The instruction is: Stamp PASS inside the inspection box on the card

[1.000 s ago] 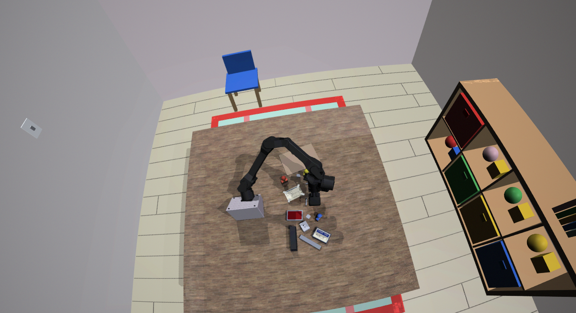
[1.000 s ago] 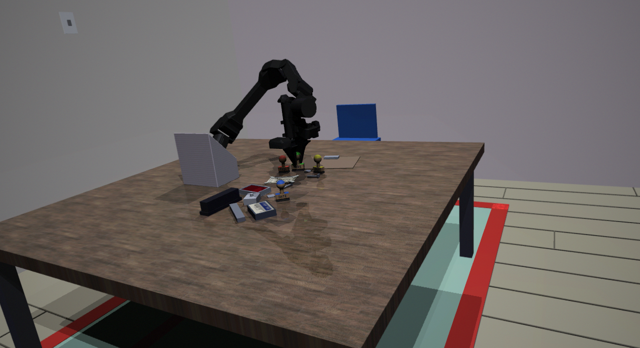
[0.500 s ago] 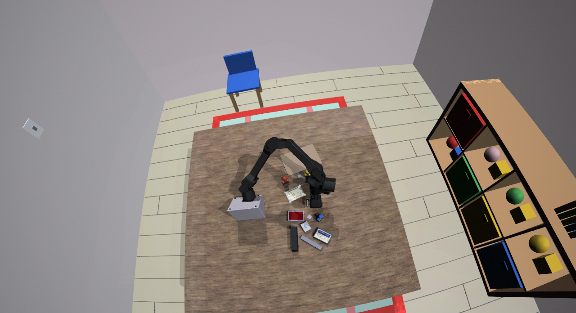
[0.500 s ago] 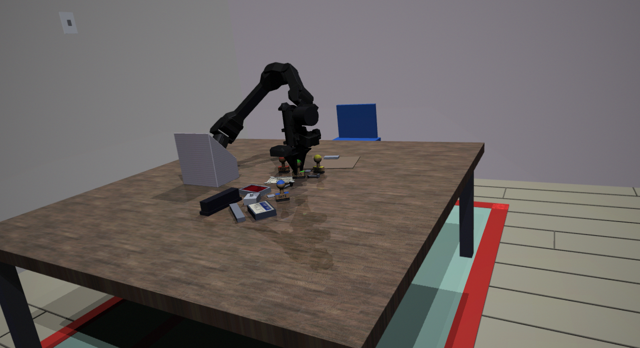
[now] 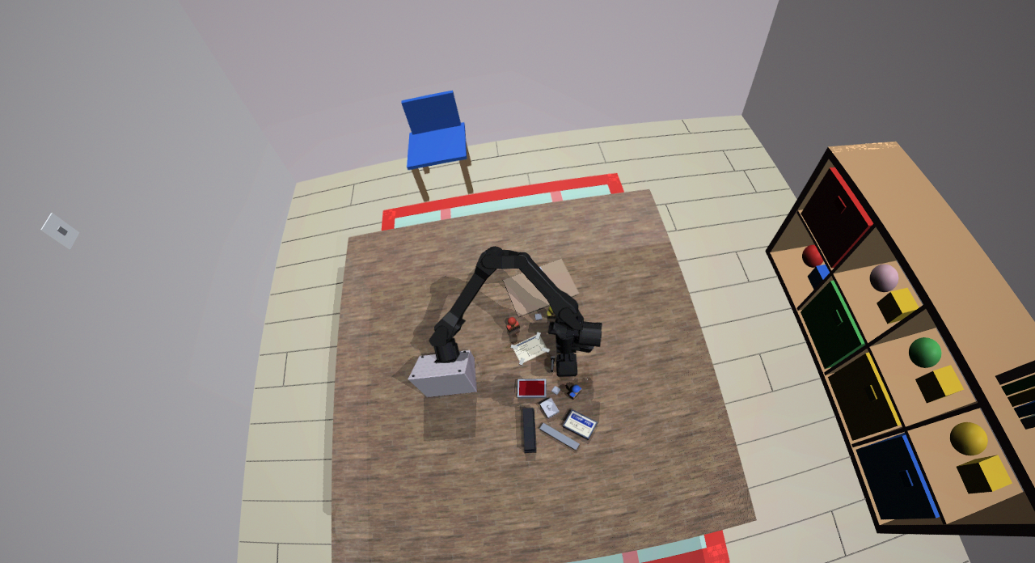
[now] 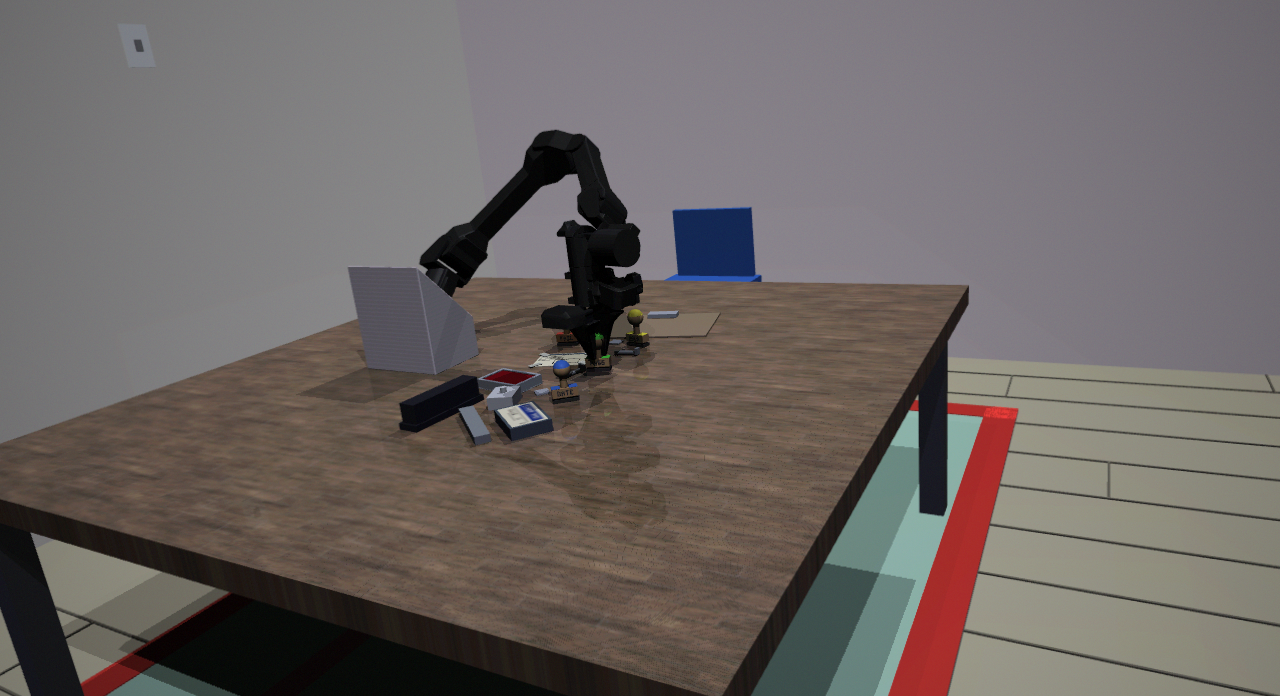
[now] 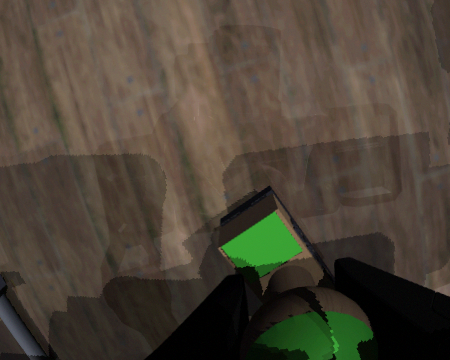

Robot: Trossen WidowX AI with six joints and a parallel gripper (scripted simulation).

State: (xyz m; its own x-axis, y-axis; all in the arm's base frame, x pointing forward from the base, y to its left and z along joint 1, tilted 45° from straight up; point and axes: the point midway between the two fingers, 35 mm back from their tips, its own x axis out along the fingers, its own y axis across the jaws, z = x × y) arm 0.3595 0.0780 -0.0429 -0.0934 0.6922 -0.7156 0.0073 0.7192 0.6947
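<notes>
The green-knobbed PASS stamp is right at my gripper tip. From my gripper tip the other things lie so: red ink pad (110 mm behind, 100 mm to the right, 30 mm below); then white inspection card (120 mm behind, 40 mm to the left, 30 mm below); then blue-knob stamp (20 mm ahead, 120 mm to the right, 10 mm below).
</notes>
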